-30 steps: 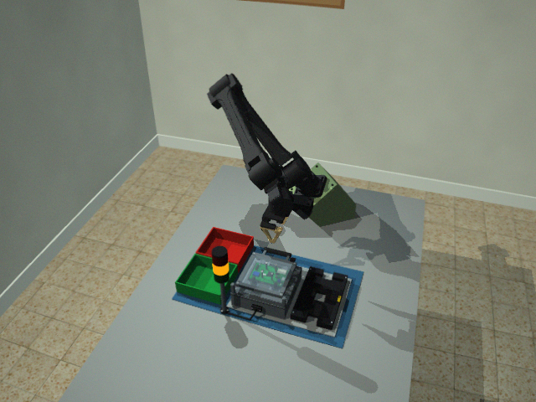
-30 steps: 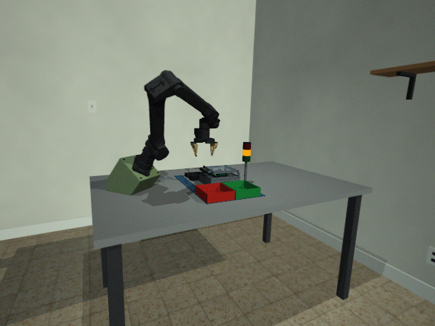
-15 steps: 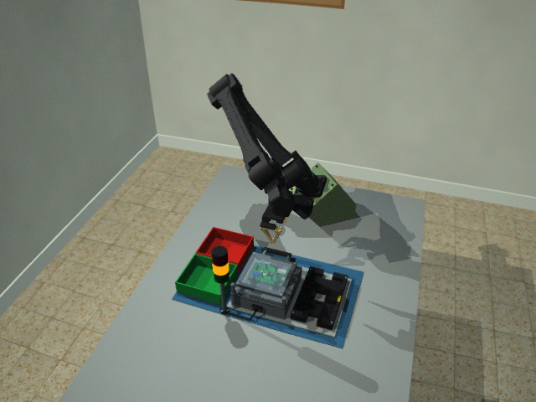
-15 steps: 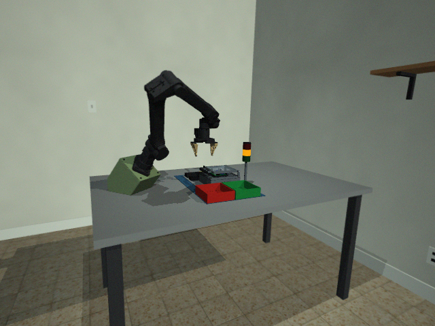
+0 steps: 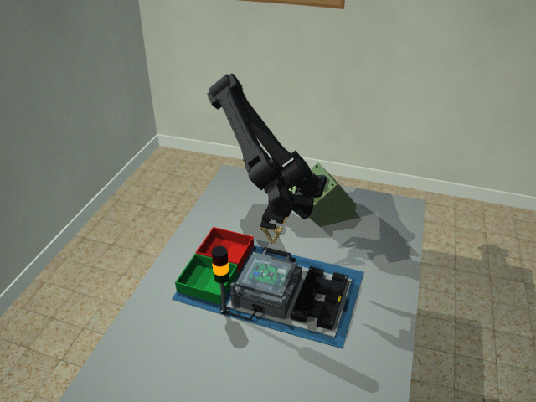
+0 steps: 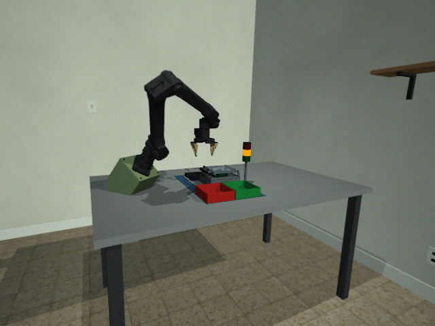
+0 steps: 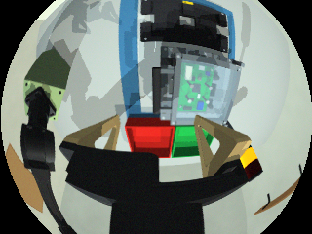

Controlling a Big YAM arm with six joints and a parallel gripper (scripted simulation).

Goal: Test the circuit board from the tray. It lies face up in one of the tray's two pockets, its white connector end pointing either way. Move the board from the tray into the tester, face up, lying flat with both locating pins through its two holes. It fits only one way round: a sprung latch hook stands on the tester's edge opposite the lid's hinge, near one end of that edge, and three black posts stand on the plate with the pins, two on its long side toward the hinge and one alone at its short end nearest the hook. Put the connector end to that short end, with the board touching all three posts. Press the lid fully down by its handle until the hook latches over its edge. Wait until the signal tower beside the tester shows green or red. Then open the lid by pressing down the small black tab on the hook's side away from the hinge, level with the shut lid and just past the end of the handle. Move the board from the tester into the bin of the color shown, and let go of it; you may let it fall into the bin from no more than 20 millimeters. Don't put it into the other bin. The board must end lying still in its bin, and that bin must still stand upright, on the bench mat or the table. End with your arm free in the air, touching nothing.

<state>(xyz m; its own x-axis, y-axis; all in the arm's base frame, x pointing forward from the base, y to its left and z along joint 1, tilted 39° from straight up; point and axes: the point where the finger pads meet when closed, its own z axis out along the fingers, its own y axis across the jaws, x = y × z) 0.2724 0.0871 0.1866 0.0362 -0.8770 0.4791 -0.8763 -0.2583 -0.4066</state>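
My hand is 2 cm short of the latch hook, 6 cm to the right of it and 9 cm above it. From my hand the other things lie so: tester plate 9 cm ahead, 1 cm to the left, 12 cm below; then green circuit board 8 cm ahead, 1 cm to the left, 11 cm below; then clear lid 9 cm ahead, 1 cm to the left, 9 cm below.
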